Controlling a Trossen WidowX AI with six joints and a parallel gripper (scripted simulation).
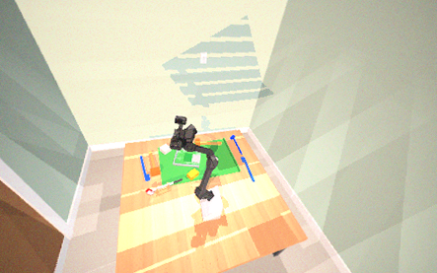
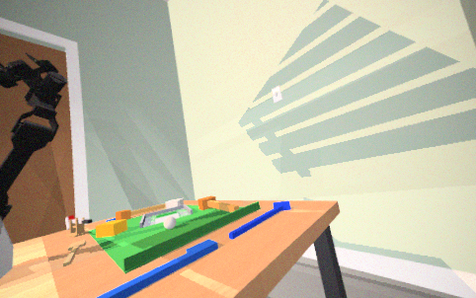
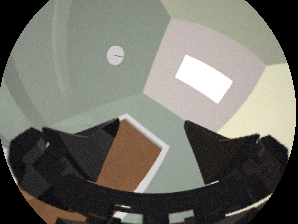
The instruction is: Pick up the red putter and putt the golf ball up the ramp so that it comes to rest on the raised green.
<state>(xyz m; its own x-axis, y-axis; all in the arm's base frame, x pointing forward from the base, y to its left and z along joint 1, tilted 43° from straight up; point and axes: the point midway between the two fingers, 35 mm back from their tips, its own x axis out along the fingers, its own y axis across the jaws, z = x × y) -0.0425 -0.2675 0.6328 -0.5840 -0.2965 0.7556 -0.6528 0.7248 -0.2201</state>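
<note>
The small wooden stand lies 760 mm below my gripper tip, 170 mm ahead of it and 90 mm to the left of it. The rest, counted from my gripper tip: white golf ball (780 mm below, 470 mm to the right, 330 mm ahead); orange block (780 mm below, 230 mm ahead, 190 mm to the right); green mat (800 mm below, 410 mm ahead, 310 mm to the right).
</note>
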